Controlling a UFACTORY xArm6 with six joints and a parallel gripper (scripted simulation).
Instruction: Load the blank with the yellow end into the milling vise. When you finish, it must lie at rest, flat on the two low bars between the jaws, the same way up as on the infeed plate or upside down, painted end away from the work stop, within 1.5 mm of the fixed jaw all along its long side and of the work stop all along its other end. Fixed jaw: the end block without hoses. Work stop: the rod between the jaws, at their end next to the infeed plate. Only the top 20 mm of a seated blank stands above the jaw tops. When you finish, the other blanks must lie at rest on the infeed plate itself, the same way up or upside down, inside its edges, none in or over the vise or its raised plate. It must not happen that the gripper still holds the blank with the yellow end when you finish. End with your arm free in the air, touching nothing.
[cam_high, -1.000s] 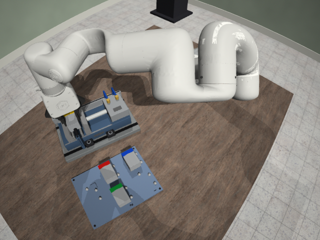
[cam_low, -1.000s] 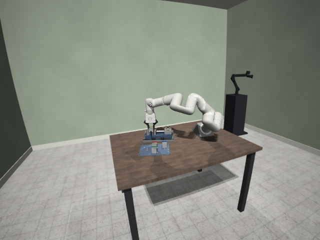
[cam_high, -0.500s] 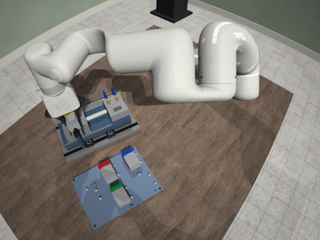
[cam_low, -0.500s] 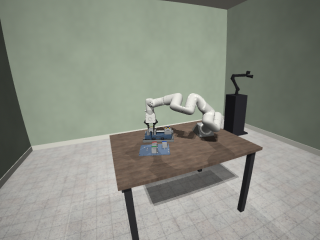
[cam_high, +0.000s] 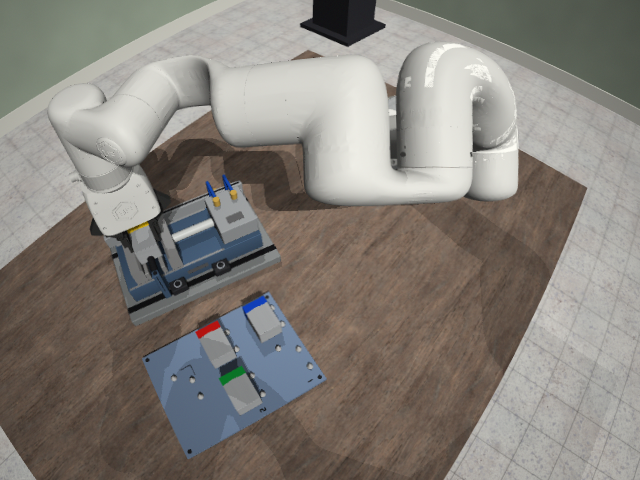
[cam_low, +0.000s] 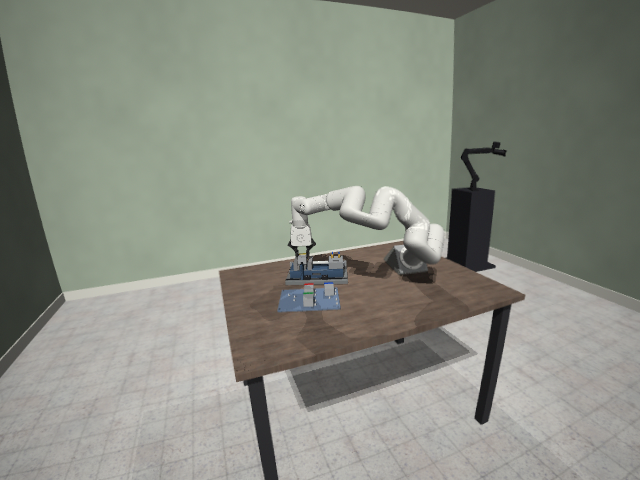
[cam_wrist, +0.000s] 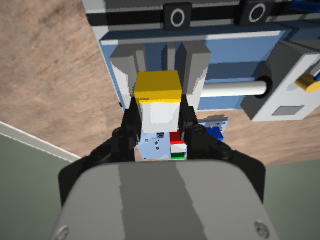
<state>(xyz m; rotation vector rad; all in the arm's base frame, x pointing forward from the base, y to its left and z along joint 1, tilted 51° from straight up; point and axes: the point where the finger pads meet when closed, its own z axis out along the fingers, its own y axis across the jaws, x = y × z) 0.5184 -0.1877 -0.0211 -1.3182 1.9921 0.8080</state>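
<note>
Right now my hand is 20 mm above the yellow-ended blank. From my hand the other things lie so: screw rod 80 mm behind, 50 mm below, 30 mm to the left; vise 80 mm below, 70 mm behind, 20 mm to the left; black work stop 40 mm to the left, 30 mm below, 20 mm ahead.
</note>
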